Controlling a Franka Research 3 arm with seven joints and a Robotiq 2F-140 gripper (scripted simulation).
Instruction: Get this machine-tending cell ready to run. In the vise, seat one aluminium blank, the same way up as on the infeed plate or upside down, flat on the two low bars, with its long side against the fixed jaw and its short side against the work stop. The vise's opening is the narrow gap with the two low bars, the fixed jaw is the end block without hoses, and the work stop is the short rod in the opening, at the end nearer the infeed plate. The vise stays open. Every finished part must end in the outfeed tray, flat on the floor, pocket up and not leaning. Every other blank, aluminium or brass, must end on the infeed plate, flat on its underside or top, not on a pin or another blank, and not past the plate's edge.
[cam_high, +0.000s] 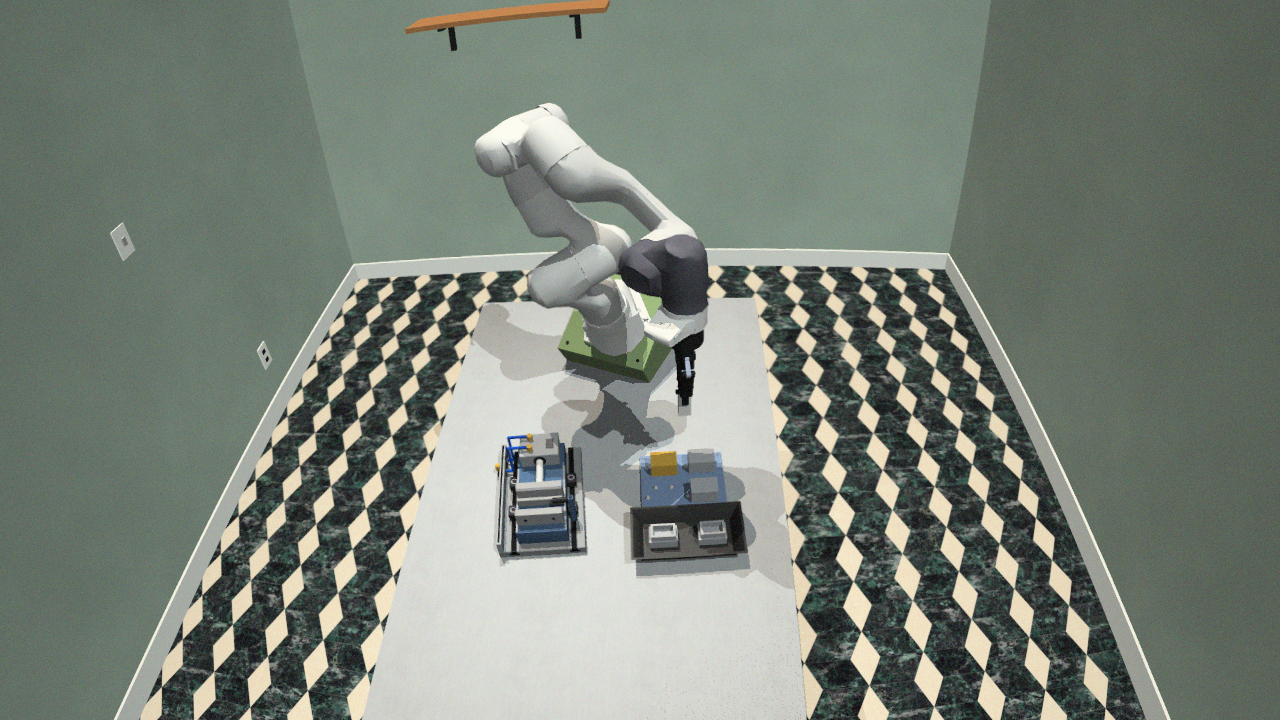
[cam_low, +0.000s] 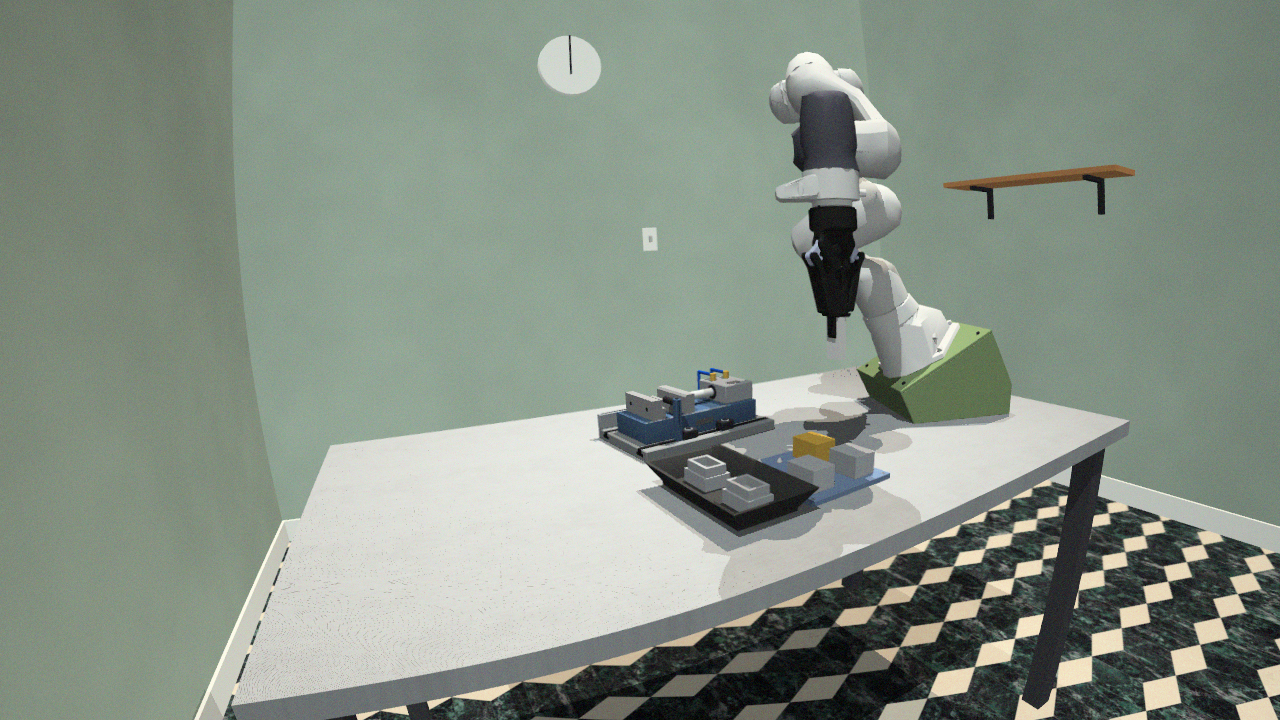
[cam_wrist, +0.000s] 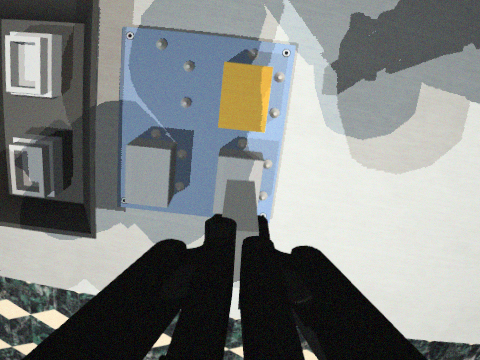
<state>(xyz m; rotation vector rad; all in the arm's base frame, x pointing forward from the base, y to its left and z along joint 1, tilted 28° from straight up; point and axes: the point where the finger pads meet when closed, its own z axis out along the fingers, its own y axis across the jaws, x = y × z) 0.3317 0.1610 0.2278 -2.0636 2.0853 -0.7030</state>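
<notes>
Right now my hand is 4 cm to the right of the aluminium blank and 19 cm above it. Also, from my hand: hose block 5 cm behind, 33 cm to the right, 14 cm below; blue infeed plate 4 cm ahead, 1 cm to the right, 21 cm below; brass blank 5 cm to the right, 19 cm below.
</notes>
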